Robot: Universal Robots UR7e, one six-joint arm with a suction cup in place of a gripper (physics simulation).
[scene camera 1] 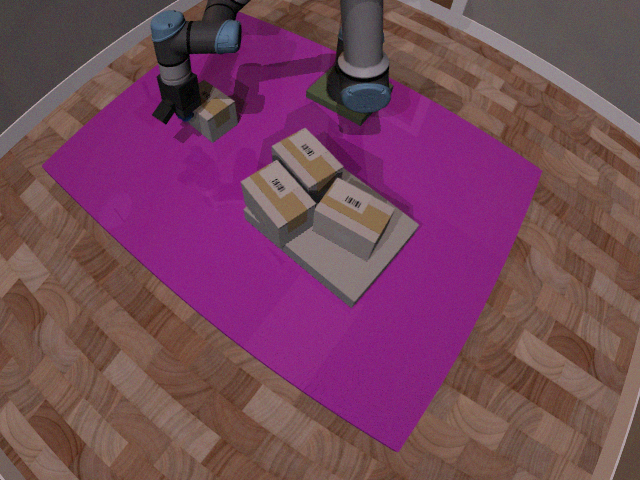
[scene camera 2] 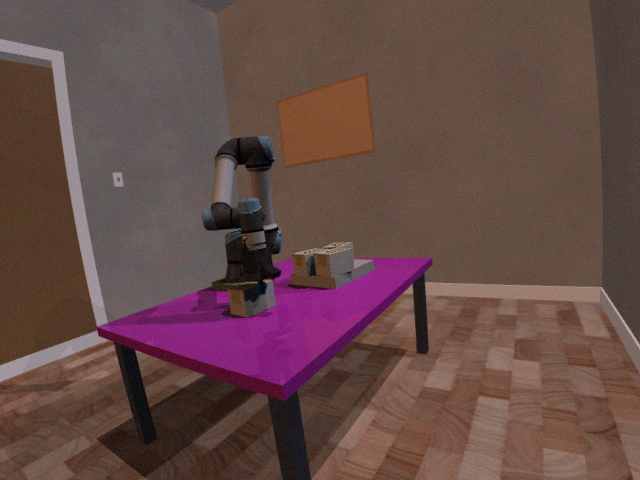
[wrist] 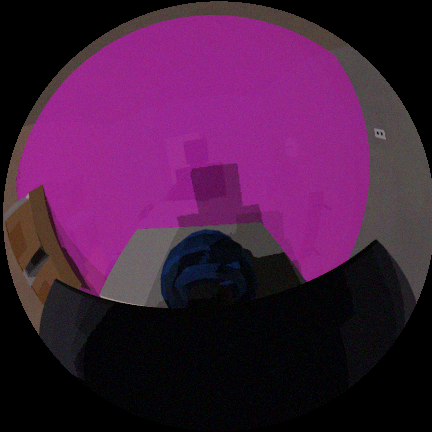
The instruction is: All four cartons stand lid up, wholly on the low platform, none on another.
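Seen in the pictures: end effector, tool point: [scene camera 2: 262, 292] [wrist: 206, 248]; arm's base, origin of the base link: [scene camera 2: 241, 278].
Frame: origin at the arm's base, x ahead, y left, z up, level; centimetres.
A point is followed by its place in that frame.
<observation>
Three cartons stand lid up with barcode labels on the low grey platform [scene camera 1: 335, 273] @[z 1.9, x 50.5, y 27.2 cm] [scene camera 2: 363, 268] @[z 0.1, x 52.4, y 23.9 cm]: one at the back [scene camera 1: 306, 157] @[z 11.1, x 35.7, y 8.9 cm], one at the left edge [scene camera 1: 277, 198] @[z 11.2, x 47.5, y 10.3 cm], one on the right [scene camera 1: 353, 214] @[z 11.2, x 41.6, y 24.5 cm]. They show as a cluster in the second scene view [scene camera 2: 324, 259] @[z 9.1, x 46.0, y 2.3 cm]. A fourth carton [scene camera 1: 218, 114] @[z 5.7, x 34.0, y -19.9 cm] [scene camera 2: 238, 305] @[z 0.8, x 31.9, y -33.3 cm] [wrist: 132, 261] @[z 2.5, x 37.3, y -22.1 cm] sits at the far left of the table, off the platform, slightly tilted, with no label showing on top. My suction cup [scene camera 1: 187, 117] [scene camera 2: 253, 293] @[z 4.3, x 39.0, y -28.2 cm] [wrist: 207, 264] @[z 4.3, x 39.0, y -28.2 cm] presses against its grey side face and holds it.
The purple table [scene camera 1: 154, 207] @[z -2.9, x 61.1, y -19.3 cm] [scene camera 2: 289, 350] @[z -2.9, x 64.8, y -48.6 cm] carries everything. The arm's base [scene camera 1: 356, 77] stands on a green plate behind the platform. The platform's front half is bare. The platform cartons also show at the left edge of the wrist view [wrist: 28, 238].
</observation>
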